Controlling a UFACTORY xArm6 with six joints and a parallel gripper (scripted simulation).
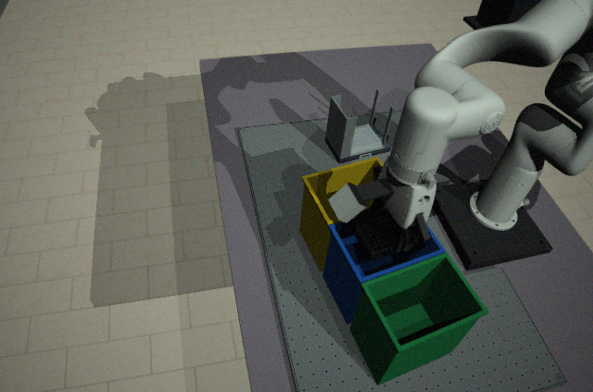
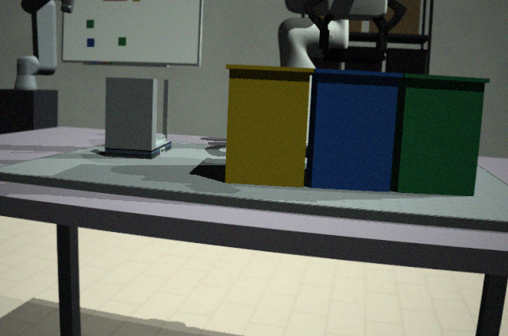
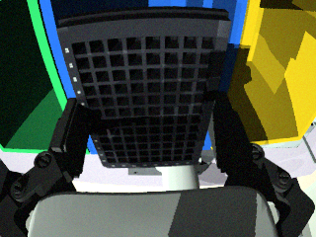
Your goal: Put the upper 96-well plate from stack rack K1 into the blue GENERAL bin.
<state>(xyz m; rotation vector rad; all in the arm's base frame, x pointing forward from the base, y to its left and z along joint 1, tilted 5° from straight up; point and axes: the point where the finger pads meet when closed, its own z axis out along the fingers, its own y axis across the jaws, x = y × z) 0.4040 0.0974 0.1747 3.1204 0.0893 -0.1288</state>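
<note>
Now: the dark 96-well plate 10 mm below my hand. The rest, counted from my hand: blue bin 130 mm below; then green bin 10 mm behind, 130 mm to the left, 130 mm below; then yellow bin 10 mm ahead, 130 mm to the right, 130 mm below.
</note>
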